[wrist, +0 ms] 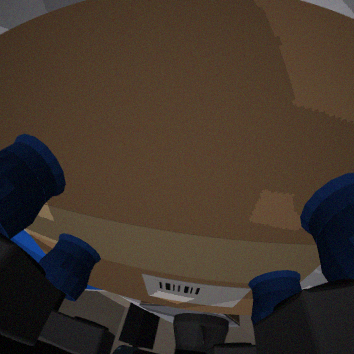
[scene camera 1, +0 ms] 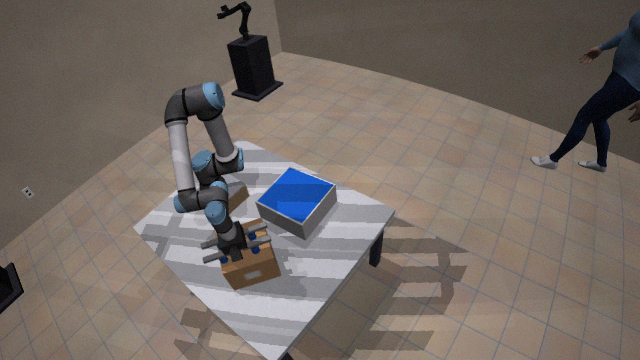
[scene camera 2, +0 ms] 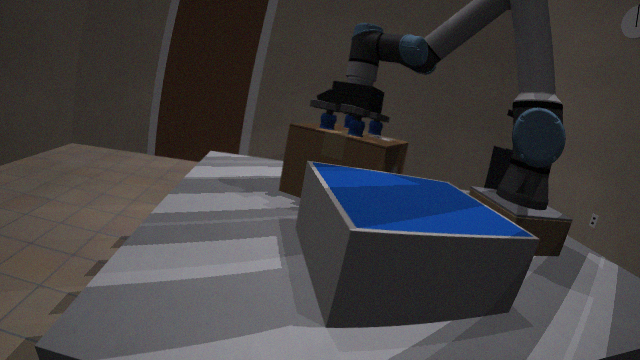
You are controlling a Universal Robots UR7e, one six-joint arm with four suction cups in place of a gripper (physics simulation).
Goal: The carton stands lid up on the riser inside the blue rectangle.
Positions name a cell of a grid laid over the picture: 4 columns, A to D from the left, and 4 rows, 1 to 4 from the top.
Labels:
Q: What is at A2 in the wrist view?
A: My suction head.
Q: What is my suction head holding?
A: A brown carton.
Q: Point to a brown carton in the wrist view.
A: At C2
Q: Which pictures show the brown carton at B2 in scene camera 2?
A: The wrist view, scene camera 1 and scene camera 2: all of them.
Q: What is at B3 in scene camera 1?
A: A brown carton.

